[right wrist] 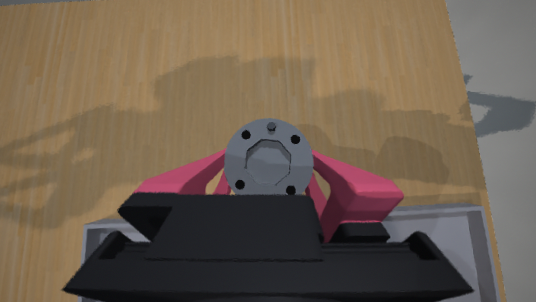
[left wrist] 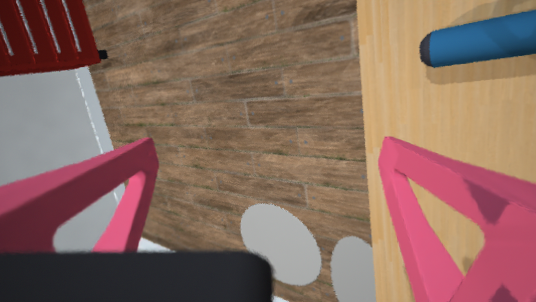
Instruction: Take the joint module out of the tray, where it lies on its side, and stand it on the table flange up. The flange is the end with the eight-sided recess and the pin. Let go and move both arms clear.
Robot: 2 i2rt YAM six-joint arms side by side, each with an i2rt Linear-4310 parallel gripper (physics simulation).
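Frame: origin at the left arm's base, x right, y ahead, z up, level; metres.
Seen in the pictures: left gripper, between the fingertips: [left wrist: 268, 150]; right gripper, between the fingertips: [right wrist: 268, 151].
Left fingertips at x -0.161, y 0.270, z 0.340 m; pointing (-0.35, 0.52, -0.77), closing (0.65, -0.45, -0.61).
Note:
A point is followed by its place in that frame.
The joint module [right wrist: 268, 162] {x 0.703, y 0.144, z 0.060 m} is between the fingers of my right gripper [right wrist: 268, 151] {x 0.708, y 0.154, z 0.034 m} in the right wrist view. Its round grey flange, with the eight-sided recess, several dark holes and the pin near the upper rim, faces the camera. The rest of its body is hidden behind the flange and the gripper. My right gripper is shut on it, above the wooden table [right wrist: 100, 60] {x 0.566, y 0.360, z 0.000 m}. The grey tray [right wrist: 472, 250] {x 0.867, y -0.044, z 0.004 m} shows at the bottom of that view, partly behind the gripper. My left gripper [left wrist: 268, 150] {x -0.161, y 0.270, z 0.340 m} is open and empty, over the table's edge and the floor; the joint module does not show in the left wrist view.
In the left wrist view a blue cylinder with a dark end [left wrist: 480, 42] {x -0.112, y 0.269, z 0.041 m} lies on the table at the upper right. A red slatted object [left wrist: 45, 30] is at the upper left, above a light grey surface. Two pale round discs [left wrist: 280, 245] show low in the middle.

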